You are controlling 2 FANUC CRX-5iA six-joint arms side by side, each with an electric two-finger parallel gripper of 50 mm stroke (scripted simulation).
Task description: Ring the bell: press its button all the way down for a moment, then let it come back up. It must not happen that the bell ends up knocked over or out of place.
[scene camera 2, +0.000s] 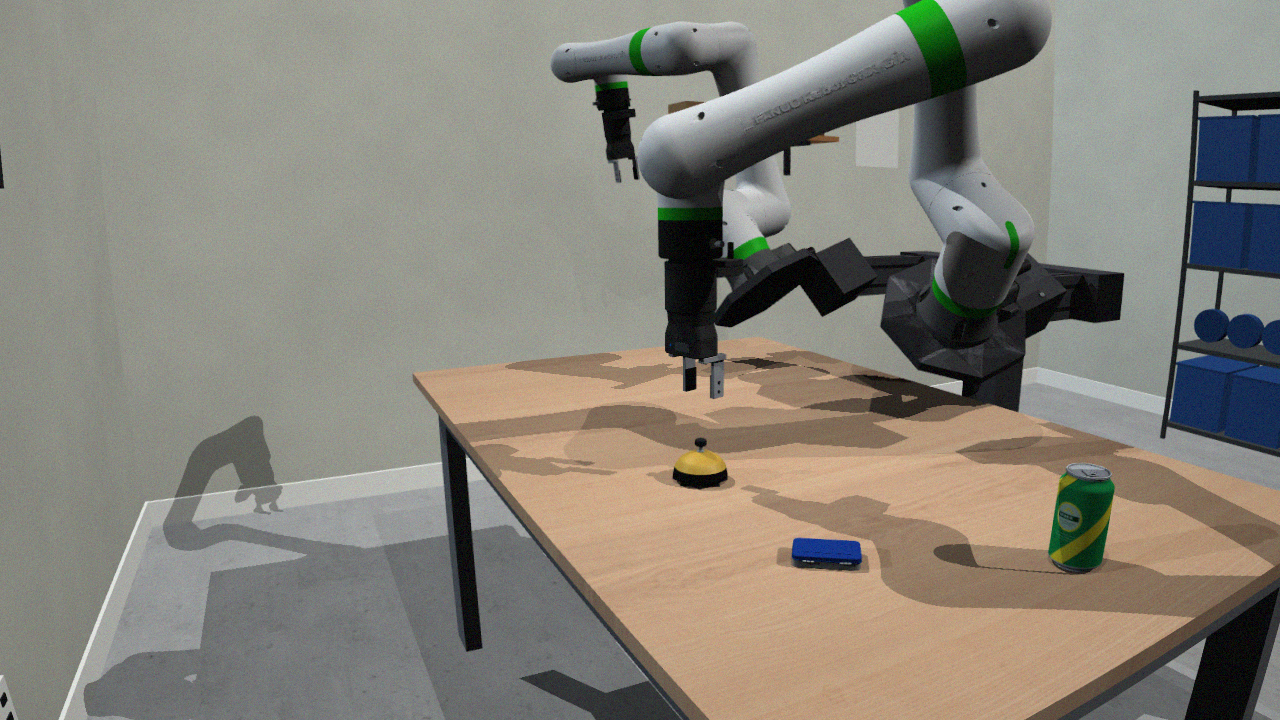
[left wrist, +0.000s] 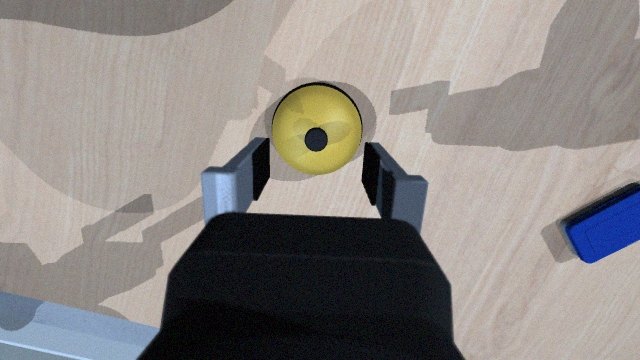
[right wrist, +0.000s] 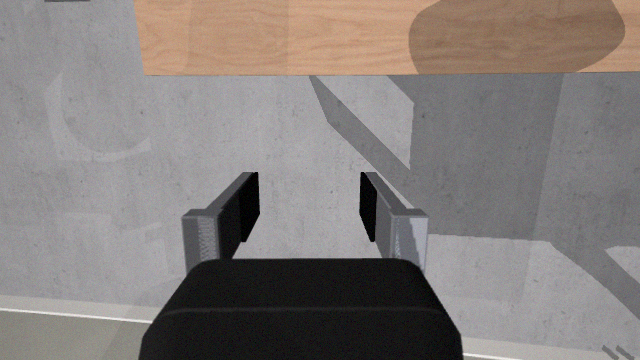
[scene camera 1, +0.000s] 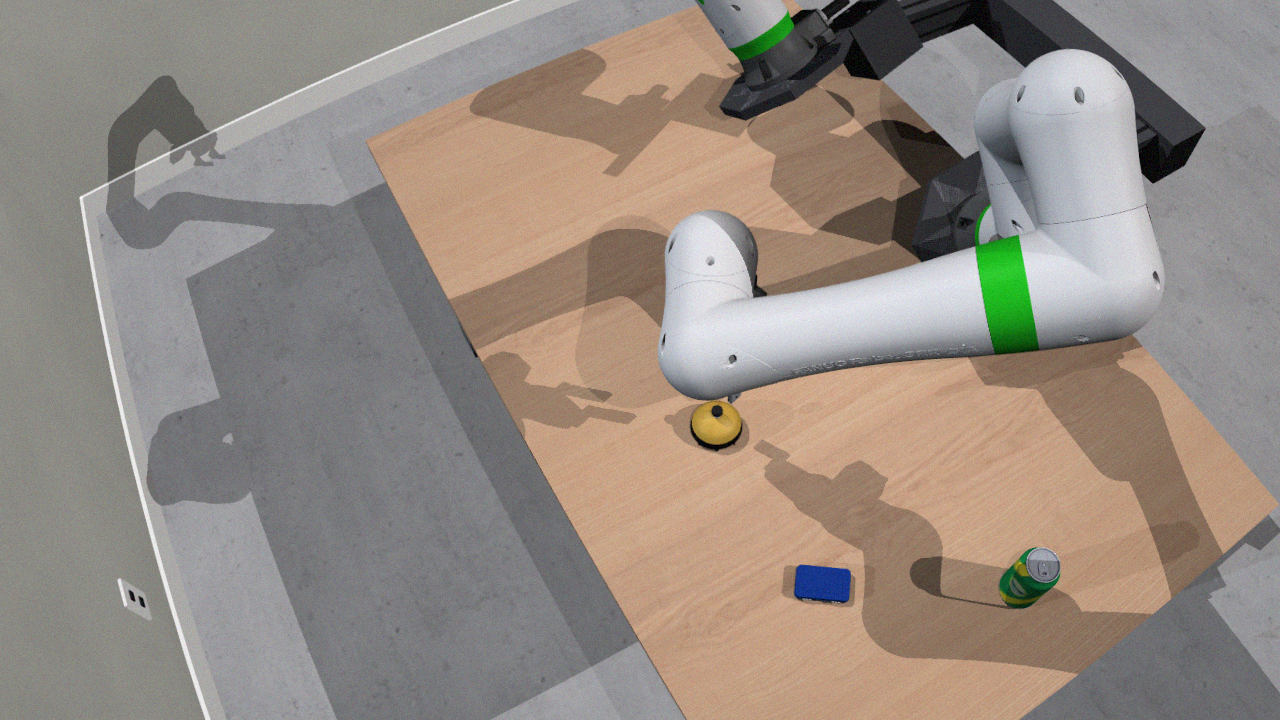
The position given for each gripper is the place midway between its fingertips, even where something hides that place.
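Note:
The left gripper [scene camera 2: 703, 393] appears in scene camera 2 together with the right gripper [scene camera 2: 627, 180], and the left wrist view shows the left gripper [left wrist: 316, 159] as well. A blue box [scene camera 2: 806, 552] is visible there too, and scene camera 1 shows the box [scene camera 1: 817, 583] as well, while in the right wrist view the box is out of frame. There is also a bell [scene camera 1: 716, 433], which can be seen again in scene camera 2, the bell [scene camera 2: 700, 469], and in the left wrist view, the bell [left wrist: 322, 105]. In the right wrist view the bell is out of frame.

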